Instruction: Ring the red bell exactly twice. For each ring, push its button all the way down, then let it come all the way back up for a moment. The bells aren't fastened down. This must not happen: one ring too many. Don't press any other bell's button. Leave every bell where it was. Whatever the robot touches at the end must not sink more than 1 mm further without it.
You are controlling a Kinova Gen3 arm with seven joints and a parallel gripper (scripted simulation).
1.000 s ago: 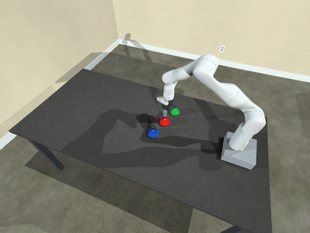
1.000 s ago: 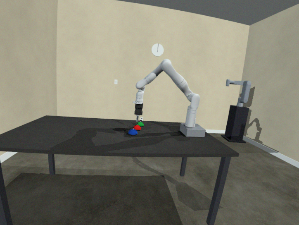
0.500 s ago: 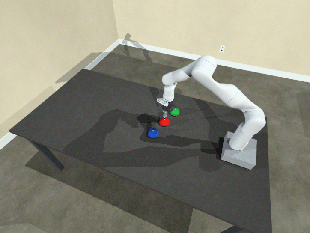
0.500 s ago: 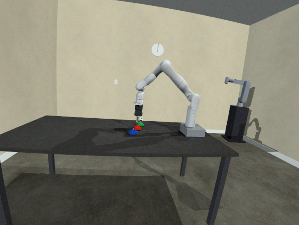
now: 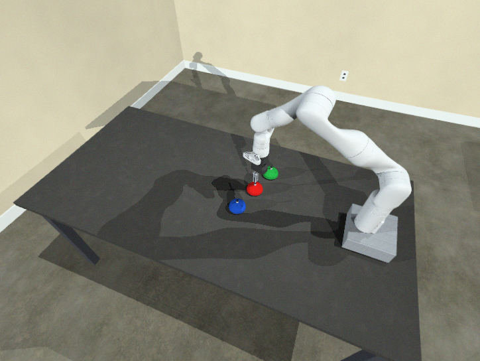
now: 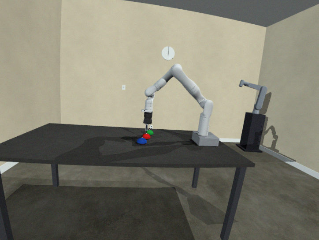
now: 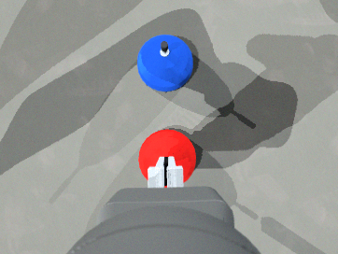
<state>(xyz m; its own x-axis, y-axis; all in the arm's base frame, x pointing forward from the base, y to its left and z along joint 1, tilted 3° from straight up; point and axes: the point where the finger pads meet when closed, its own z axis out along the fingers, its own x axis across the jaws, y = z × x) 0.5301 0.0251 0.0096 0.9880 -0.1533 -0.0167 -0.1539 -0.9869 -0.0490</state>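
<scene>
The red bell lies 50 mm below my hand. From my hand the other things lie so: green bell (140 mm to the right, 50 mm below, 20 mm behind); then blue bell (140 mm to the left, 50 mm below, 20 mm ahead).
</scene>
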